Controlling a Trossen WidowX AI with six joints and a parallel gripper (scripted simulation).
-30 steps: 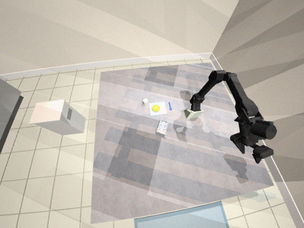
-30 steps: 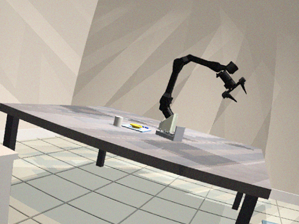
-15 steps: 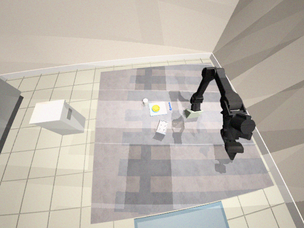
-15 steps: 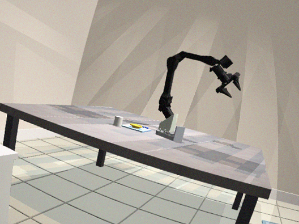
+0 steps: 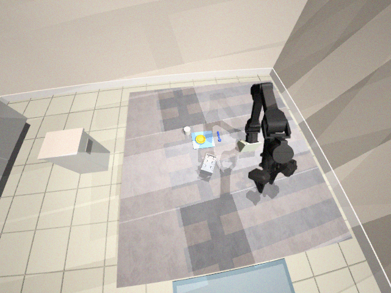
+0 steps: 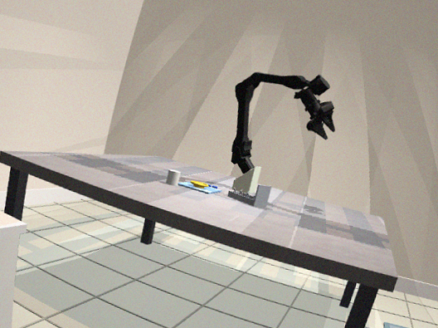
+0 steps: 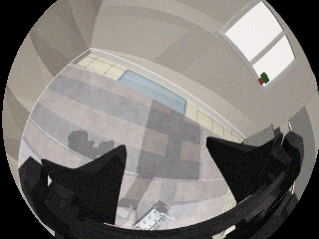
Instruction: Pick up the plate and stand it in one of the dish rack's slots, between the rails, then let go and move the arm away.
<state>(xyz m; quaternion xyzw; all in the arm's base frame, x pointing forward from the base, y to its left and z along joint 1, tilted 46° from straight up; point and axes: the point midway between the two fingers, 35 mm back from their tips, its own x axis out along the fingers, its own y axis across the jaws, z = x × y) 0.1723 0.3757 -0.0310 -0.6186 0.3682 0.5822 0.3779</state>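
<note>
The yellow plate lies 430 mm to the right of my gripper tip, 300 mm below it and 150 mm ahead of it. The rest, counted from my gripper tip: light blue mat: 430 mm to the right, 310 mm below, 130 mm ahead; then grey dish rack: 290 mm below, 240 mm to the right, 140 mm ahead; then blue spoon: 420 mm to the right, 310 mm below, 20 mm ahead.
</note>
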